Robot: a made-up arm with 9 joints.
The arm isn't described. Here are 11 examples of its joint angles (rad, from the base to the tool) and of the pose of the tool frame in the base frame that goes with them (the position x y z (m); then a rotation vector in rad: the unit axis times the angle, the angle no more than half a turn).
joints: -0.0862 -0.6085 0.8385 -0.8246 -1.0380 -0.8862 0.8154 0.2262 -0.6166
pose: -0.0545 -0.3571 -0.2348 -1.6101 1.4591 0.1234
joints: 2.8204 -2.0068 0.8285 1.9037 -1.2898 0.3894 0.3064 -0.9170 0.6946
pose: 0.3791 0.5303 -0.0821 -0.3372 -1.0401 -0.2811
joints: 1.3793 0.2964 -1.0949 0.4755 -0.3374 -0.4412 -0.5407 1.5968 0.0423
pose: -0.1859 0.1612 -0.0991 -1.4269 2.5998 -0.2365
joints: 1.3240 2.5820 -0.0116 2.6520 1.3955 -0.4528 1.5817 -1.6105 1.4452
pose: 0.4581 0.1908 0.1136 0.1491 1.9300 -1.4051
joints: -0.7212 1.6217 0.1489 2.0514 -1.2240 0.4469 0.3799 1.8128 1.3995
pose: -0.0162 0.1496 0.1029 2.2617 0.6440 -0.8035
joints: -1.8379 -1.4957 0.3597 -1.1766 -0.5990 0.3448 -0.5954 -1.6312 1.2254
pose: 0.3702 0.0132 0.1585 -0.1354 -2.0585 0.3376
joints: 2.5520 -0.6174 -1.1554 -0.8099 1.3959 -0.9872 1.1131 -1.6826 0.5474
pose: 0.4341 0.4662 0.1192 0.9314 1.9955 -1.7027
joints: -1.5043 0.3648 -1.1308 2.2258 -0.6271 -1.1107 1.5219 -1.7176 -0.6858
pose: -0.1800 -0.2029 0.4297 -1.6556 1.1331 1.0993
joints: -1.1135 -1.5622 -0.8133 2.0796 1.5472 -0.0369 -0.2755 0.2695 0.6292
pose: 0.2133 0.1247 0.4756 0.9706 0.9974 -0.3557
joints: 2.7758 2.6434 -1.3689 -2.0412 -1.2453 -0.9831 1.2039 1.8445 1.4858
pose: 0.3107 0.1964 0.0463 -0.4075 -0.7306 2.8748
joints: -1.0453 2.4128 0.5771 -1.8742 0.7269 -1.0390 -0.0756 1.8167 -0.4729
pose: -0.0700 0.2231 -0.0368 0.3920 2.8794 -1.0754
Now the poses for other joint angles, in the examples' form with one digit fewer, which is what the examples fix.
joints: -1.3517 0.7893 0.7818 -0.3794 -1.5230 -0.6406 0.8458 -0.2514 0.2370
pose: -0.074 -0.078 -0.081 -0.936 0.964 -2.253
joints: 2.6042 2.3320 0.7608 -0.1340 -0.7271 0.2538 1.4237 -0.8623 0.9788
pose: 0.076 0.175 0.484 -0.992 1.725 2.035
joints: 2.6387 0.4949 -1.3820 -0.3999 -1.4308 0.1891 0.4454 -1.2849 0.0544
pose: -0.006 0.130 0.060 1.595 1.421 1.978
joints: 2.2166 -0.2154 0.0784 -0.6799 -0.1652 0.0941 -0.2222 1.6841 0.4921
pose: 0.130 0.572 0.036 1.493 -1.891 0.334
